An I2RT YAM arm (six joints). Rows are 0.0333 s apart.
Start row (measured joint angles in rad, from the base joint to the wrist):
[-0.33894 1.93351 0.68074 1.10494 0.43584 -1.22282]
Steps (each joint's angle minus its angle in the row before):
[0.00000 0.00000 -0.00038 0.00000 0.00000 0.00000]
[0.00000 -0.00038 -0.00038 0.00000 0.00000 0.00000]
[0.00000 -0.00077 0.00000 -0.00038 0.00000 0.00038]
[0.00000 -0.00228 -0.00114 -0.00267 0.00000 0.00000]
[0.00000 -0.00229 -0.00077 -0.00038 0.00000 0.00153]
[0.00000 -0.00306 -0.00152 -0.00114 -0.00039 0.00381]
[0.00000 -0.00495 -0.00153 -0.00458 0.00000 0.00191]
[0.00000 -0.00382 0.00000 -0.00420 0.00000 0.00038]
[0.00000 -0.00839 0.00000 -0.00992 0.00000 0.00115]
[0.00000 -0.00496 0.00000 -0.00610 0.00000 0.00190]
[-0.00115 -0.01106 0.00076 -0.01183 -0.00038 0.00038]
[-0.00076 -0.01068 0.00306 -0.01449 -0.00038 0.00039]
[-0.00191 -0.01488 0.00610 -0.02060 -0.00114 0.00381]
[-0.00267 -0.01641 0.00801 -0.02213 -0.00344 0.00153]
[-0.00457 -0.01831 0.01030 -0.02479 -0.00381 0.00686]
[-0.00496 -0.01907 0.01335 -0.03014 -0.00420 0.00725]
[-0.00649 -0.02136 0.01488 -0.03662 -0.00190 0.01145]
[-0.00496 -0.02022 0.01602 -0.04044 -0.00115 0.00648]
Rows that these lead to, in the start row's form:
[-0.33894 1.93351 0.68036 1.10494 0.43584 -1.22282]
[-0.33894 1.93313 0.67998 1.10494 0.43584 -1.22282]
[-0.33894 1.93236 0.67998 1.10456 0.43584 -1.22244]
[-0.33894 1.93008 0.67884 1.10189 0.43584 -1.22244]
[-0.33894 1.92779 0.67807 1.10151 0.43584 -1.22091]
[-0.33894 1.92473 0.67655 1.10037 0.43545 -1.21710]
[-0.33894 1.91978 0.67502 1.09579 0.43545 -1.21519]
[-0.33894 1.91596 0.67502 1.09159 0.43545 -1.21481]
[-0.33894 1.90757 0.67502 1.08167 0.43545 -1.21366]
[-0.33894 1.90261 0.67502 1.07557 0.43545 -1.21176]
[-0.34009 1.89155 0.67578 1.06374 0.43507 -1.21138]
[-0.34085 1.88087 0.67884 1.04925 0.43469 -1.21099]
[-0.34276 1.86599 0.68494 1.02865 0.43355 -1.20718]
[-0.34543 1.84958 0.69295 1.00652 0.43011 -1.20565]
[-0.35000 1.83127 0.70325 0.98173 0.42630 -1.19879]
[-0.35496 1.81220 0.71660 0.95159 0.42210 -1.19154]
[-0.36145 1.79084 0.73148 0.91497 0.42020 -1.18009]
[-0.36641 1.77062 0.74750 0.87453 0.41905 -1.17361]

